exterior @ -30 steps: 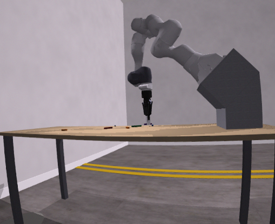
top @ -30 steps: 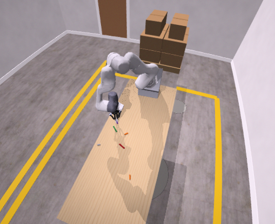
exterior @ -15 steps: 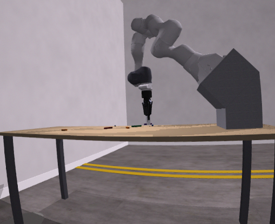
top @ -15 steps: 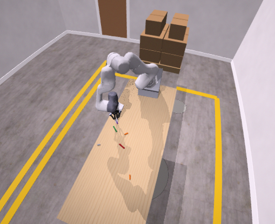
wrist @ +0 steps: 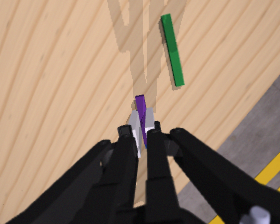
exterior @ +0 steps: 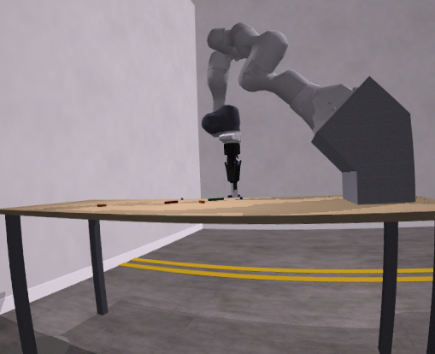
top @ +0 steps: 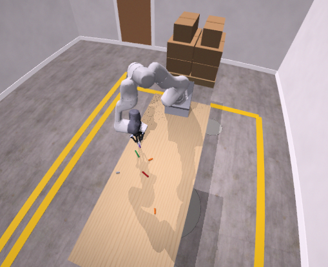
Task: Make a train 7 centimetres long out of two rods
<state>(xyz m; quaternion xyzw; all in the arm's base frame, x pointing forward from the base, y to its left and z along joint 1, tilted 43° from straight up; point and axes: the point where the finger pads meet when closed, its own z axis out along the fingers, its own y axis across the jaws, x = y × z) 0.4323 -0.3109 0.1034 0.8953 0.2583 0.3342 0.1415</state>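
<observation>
The purple rod lies 30 mm below my hand. From my hand the other things lie so: small blue rod (40 mm below, 30 mm behind, 20 mm to the right); red rod (280 mm ahead, 90 mm to the left, 40 mm below); green rod (90 mm ahead, 40 mm below).
</observation>
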